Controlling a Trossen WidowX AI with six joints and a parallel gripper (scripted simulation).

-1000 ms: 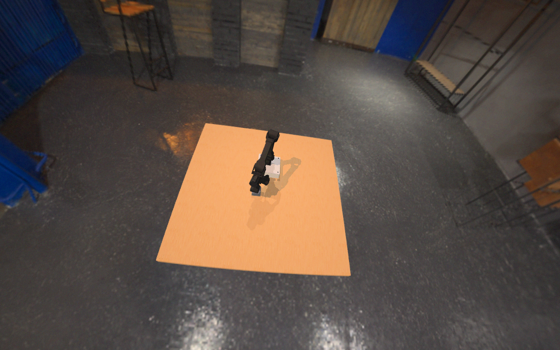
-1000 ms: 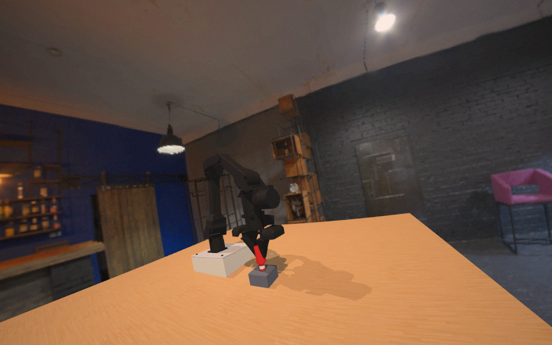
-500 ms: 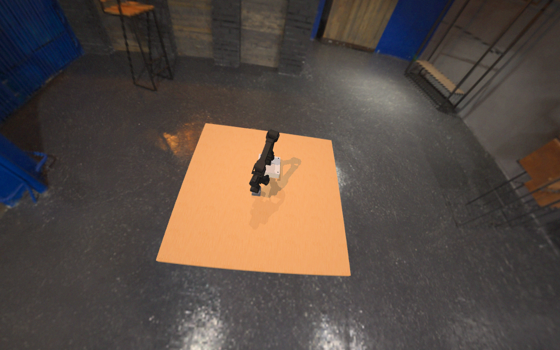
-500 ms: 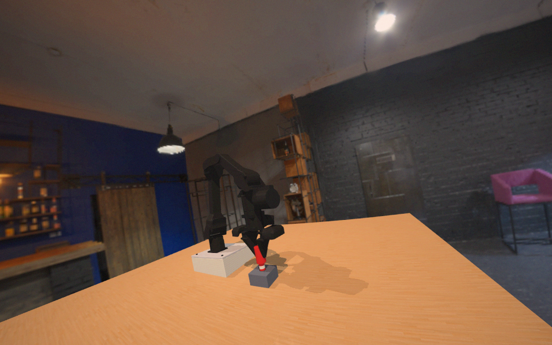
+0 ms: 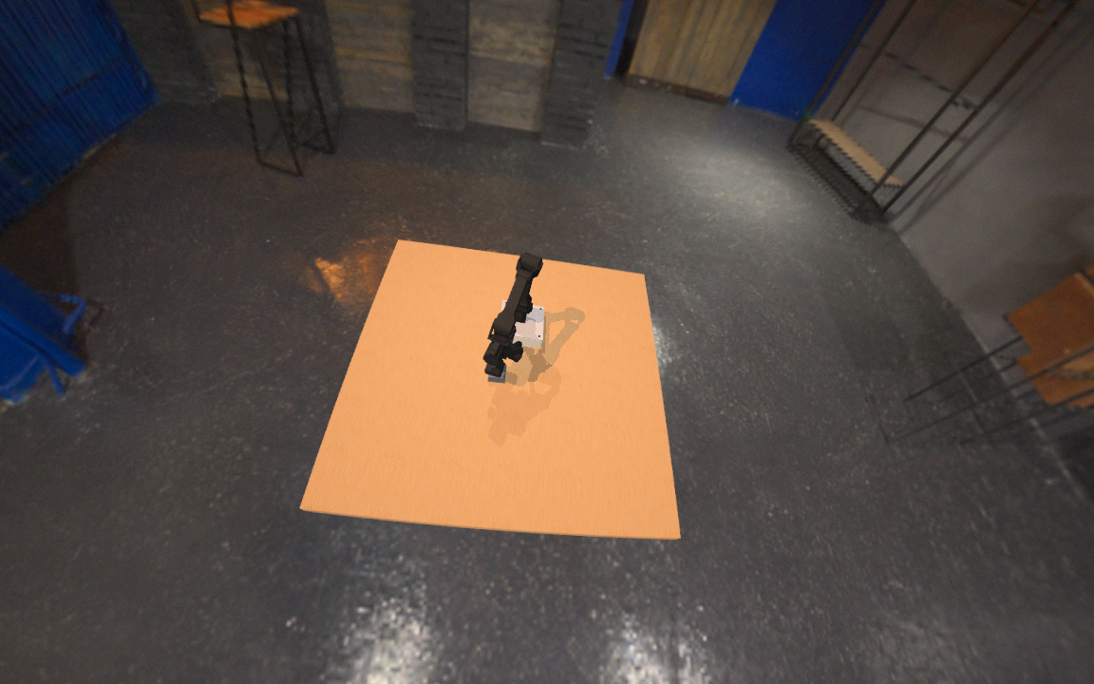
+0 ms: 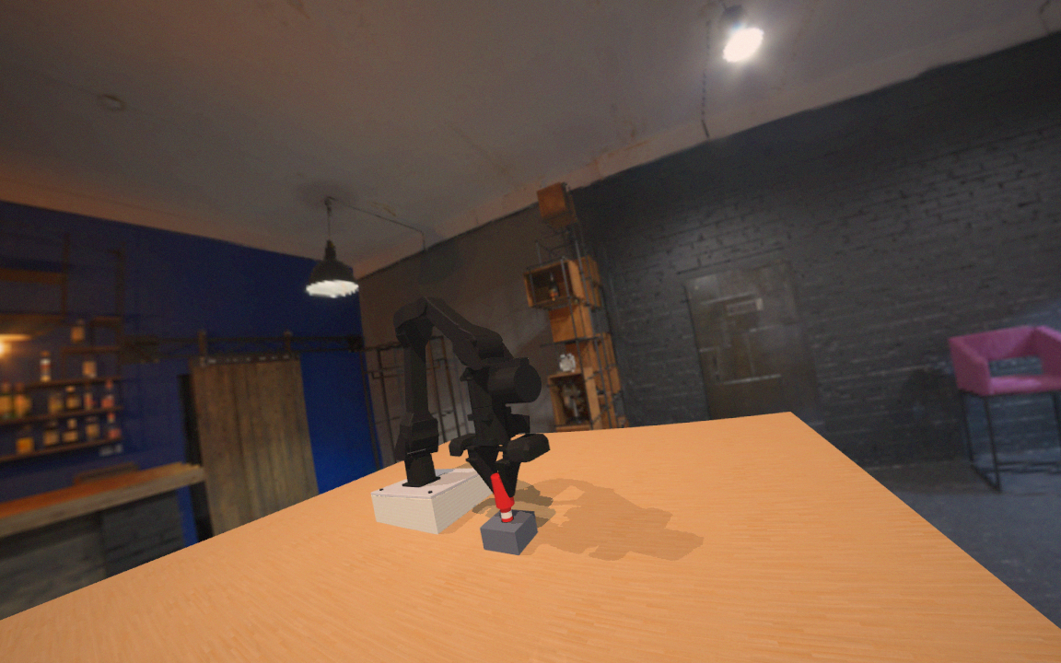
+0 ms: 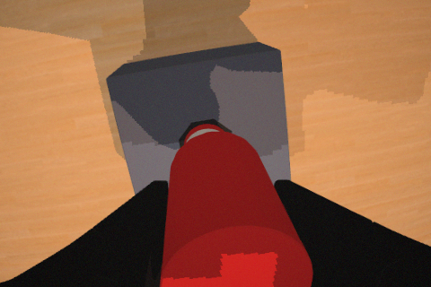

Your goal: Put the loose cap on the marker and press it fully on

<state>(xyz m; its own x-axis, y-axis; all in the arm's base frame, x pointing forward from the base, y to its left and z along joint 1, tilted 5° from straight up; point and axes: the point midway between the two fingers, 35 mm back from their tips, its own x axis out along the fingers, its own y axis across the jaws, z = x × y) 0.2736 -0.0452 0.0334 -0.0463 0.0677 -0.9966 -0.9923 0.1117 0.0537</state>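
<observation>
The red cap lies 10 mm above my gripper tip.
</observation>
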